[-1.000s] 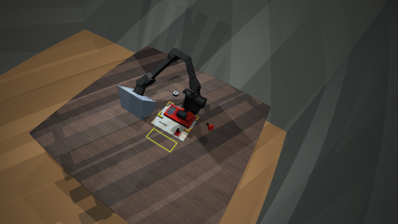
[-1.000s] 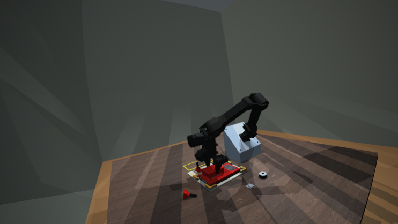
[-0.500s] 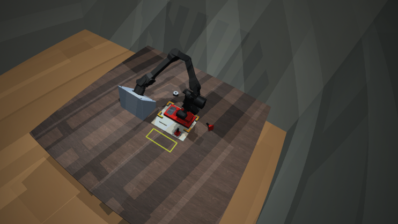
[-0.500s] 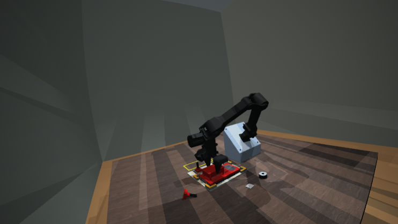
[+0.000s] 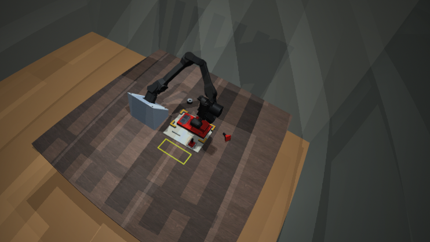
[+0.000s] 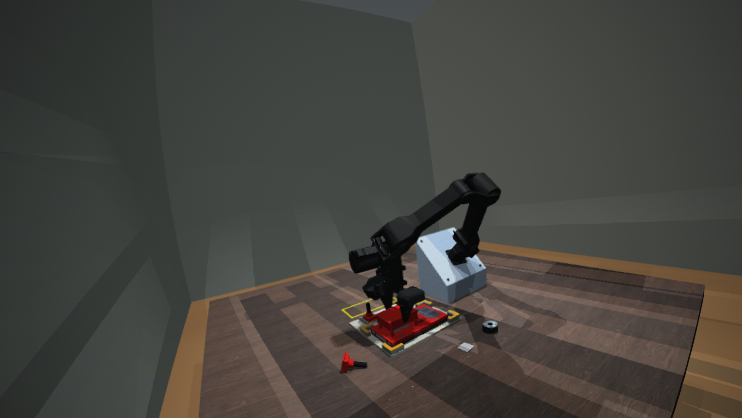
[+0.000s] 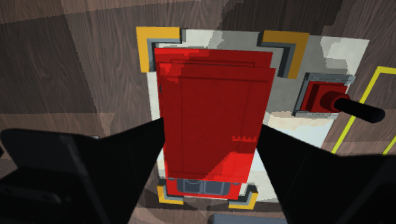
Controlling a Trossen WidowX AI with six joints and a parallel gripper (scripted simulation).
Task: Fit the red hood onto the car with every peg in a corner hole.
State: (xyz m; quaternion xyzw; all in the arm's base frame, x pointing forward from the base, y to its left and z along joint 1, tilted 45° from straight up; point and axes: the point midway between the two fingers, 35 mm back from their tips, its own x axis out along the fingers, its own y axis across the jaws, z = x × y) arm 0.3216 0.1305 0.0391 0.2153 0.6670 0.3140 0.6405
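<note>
Now: gripper tip 1 cm below the red hood. From my gripper tip the other things lie so: black ring: 20 cm behind, 15 cm to the left, 4 cm below; grey engine block: 1 cm to the left, 3 cm below.
</note>
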